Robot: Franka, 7 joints.
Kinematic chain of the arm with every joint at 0, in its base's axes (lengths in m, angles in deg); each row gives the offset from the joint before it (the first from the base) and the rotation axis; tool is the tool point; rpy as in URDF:
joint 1: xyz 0 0 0.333 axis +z
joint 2: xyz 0 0 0 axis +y
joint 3: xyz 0 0 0.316 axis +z
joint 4: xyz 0.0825 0 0 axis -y
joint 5: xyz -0.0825 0 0.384 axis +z
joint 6: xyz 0 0 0 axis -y
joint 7: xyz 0.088 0 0 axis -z
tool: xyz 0 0 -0.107 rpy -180 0 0
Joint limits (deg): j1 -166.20..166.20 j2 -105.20..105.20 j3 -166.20..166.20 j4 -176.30..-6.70 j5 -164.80..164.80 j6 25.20..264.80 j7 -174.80..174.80
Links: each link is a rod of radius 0.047 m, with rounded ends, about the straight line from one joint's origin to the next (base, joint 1, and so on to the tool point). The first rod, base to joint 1, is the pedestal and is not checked.
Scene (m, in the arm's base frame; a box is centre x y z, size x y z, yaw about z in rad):
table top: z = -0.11
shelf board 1: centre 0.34 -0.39 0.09 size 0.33 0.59 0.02 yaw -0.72
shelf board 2: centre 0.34 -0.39 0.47 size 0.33 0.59 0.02 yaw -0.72
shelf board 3: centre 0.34 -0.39 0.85 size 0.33 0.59 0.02 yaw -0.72
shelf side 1: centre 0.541 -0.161 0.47 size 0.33 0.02 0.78 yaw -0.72
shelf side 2: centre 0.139 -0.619 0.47 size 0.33 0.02 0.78 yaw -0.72
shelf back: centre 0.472 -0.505 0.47 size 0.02 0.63 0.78 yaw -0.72
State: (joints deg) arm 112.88 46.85 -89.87 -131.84 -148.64 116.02 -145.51
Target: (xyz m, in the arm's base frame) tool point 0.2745 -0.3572 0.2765
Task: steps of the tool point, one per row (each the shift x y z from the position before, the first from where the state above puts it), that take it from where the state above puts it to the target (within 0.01 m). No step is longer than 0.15 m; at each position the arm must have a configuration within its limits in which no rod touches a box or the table.
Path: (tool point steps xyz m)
1: -0.0335 -0.1095 -0.0929
2: -0.0819 -0.0864 -0.0807
3: -0.1157 -0.0557 -0.0537
4: -0.1304 -0.0252 -0.0171
5: 0.0742 -0.0548 0.0063
6: 0.0526 -0.0819 0.0249
7: 0.0229 -0.0949 0.0389
8: -0.0074 -0.0943 0.0463

